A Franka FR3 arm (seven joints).
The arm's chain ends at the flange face. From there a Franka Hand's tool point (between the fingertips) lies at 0.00 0.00 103.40 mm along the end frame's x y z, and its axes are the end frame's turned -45 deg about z.
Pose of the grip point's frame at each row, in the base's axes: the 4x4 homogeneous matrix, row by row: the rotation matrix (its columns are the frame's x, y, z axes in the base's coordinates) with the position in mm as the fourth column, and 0 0 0 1 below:
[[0.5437 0.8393 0.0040 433.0], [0.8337 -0.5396 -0.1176 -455.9], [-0.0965 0.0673 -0.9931 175.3], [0 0 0 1]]
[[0.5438 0.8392 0.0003 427.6], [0.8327 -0.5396 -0.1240 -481.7], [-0.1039 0.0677 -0.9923 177.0], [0 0 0 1]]
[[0.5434 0.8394 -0.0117 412.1], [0.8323 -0.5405 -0.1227 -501.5], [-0.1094 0.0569 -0.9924 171.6], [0 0 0 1]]
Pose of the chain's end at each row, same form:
[[0.9779 0.2090 0.0040 432.6], [0.2080 -0.9711 -0.1176 -443.7], [-0.0206 0.1158 -0.9931 278.0], [0 0 0 1]]
[[0.9779 0.2089 0.0003 427.6], [0.2073 -0.9704 -0.1240 -468.9], [-0.0256 0.1213 -0.9923 279.6], [0 0 0 1]]
[[0.9778 0.2093 -0.0117 413.3], [0.2063 -0.9707 -0.1227 -488.8], [-0.0371 0.1176 -0.9924 274.2], [0 0 0 1]]

